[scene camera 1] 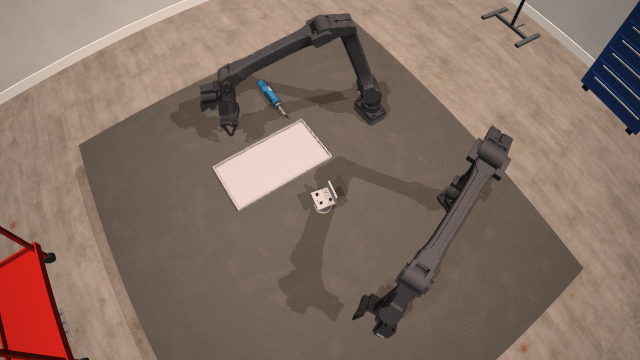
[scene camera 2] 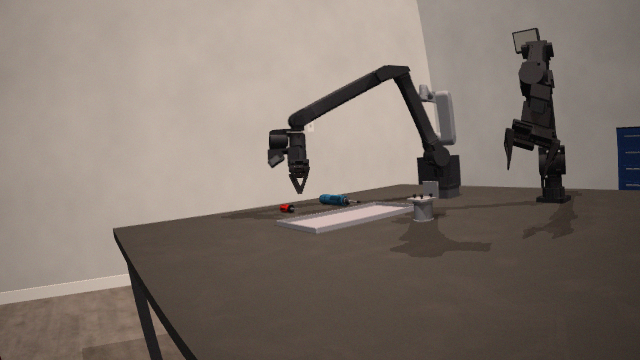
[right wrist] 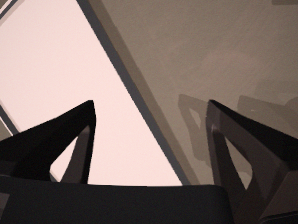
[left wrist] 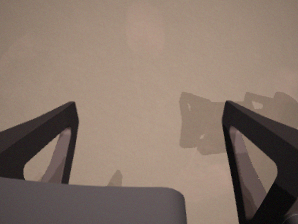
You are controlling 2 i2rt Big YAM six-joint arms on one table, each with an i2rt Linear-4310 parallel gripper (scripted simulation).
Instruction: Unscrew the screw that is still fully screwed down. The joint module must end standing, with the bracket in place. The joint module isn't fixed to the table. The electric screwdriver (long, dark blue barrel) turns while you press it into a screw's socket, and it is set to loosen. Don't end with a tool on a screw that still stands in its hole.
Labels:
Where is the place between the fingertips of the right gripper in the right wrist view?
At 150, 109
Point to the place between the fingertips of the left gripper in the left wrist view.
At 150, 110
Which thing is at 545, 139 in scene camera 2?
The left gripper.

